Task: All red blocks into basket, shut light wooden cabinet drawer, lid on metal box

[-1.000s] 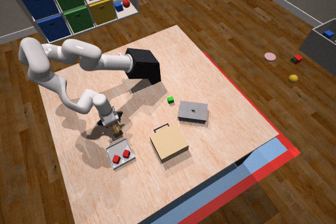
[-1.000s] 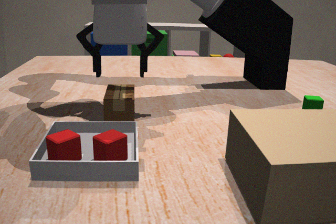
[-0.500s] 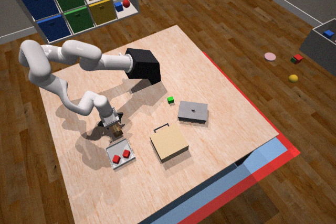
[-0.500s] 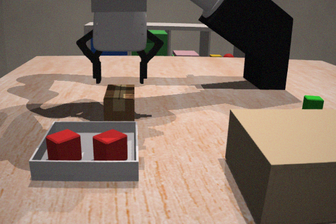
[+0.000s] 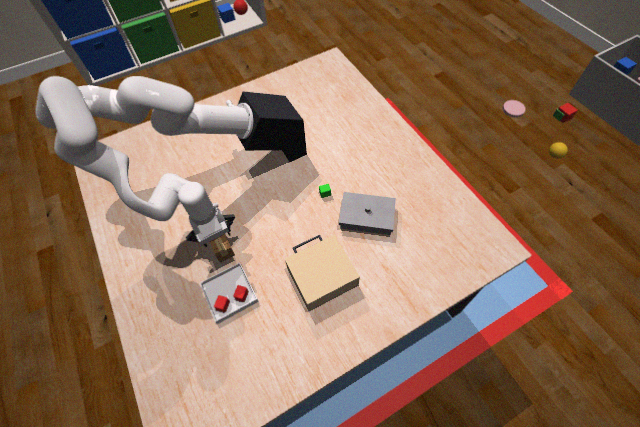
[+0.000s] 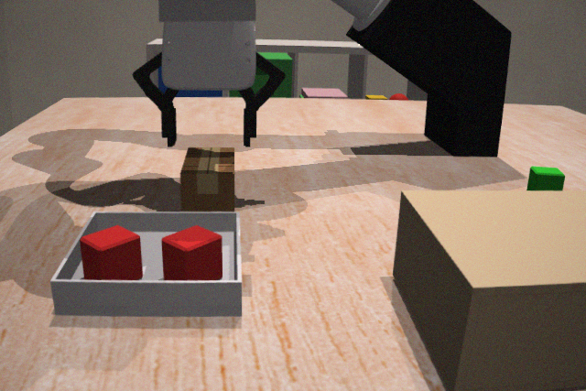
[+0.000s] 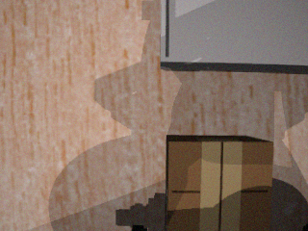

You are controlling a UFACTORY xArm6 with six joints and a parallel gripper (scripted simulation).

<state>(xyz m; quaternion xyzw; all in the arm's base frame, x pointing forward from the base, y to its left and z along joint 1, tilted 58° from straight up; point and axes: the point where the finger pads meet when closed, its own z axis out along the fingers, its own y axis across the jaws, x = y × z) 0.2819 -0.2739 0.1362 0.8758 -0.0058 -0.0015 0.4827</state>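
Now: hand 5 cm above the cardboard box. Also, from my hand: drawer: 26 cm ahead, 25 cm to the left, 5 cm below; then light wooden cabinet: 27 cm ahead, 25 cm to the left, 4 cm below; then grey basket: 17 cm ahead, 7 cm below, 4 cm to the right.
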